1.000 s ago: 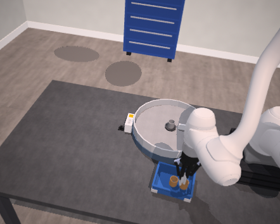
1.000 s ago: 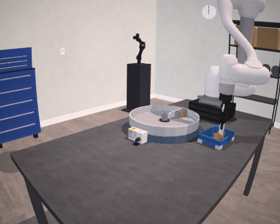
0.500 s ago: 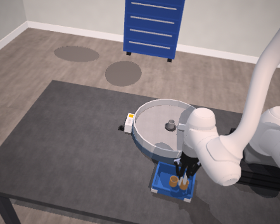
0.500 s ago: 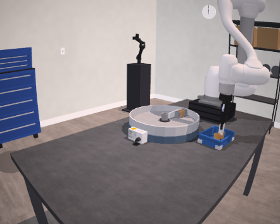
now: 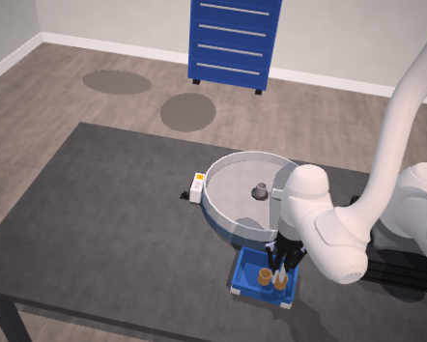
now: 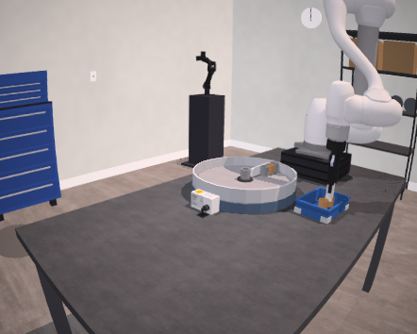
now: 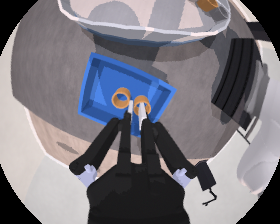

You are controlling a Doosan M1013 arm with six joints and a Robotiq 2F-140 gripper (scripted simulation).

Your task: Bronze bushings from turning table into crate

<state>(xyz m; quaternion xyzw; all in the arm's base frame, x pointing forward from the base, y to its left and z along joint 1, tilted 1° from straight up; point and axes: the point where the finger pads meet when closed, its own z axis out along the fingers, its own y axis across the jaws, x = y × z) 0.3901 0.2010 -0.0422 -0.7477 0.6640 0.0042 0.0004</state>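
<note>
Now: the blue crate 4 cm ahead of my hand, 1 cm to the right of it and 4 cm below it. From my hand the other things lie so: round turning table 6 cm ahead, 35 cm to the right, 1 cm below.
</note>
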